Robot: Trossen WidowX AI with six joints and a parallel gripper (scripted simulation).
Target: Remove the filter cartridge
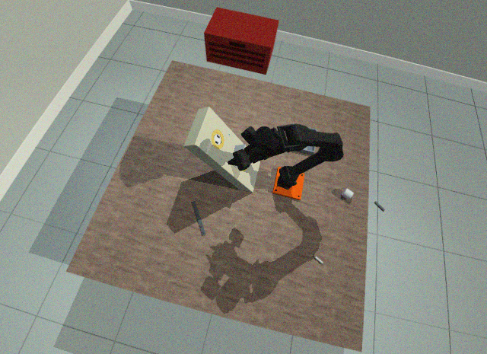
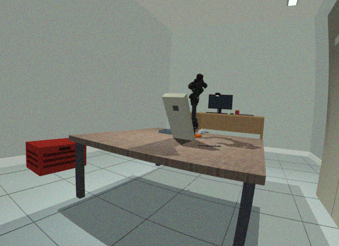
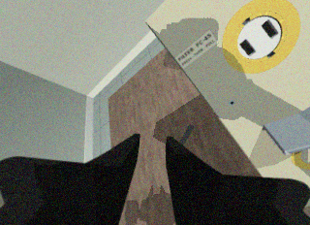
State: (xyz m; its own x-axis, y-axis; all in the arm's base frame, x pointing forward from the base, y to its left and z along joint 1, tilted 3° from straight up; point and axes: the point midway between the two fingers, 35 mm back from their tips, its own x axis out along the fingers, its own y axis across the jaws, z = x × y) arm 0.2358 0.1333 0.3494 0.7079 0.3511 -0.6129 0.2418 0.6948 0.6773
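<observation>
My gripper tip is 11 cm to the left of the round grey filter cartridge, 11 cm short of it and 9 cm above it. The rest, counted from my gripper tip: small pale shelf 18 cm below, 12 cm to the right, 1 cm ahead; grey tray 44 cm to the right, 35 cm below, 26 cm behind; small pin 50 cm behind, 35 cm below, 15 cm to the left.
</observation>
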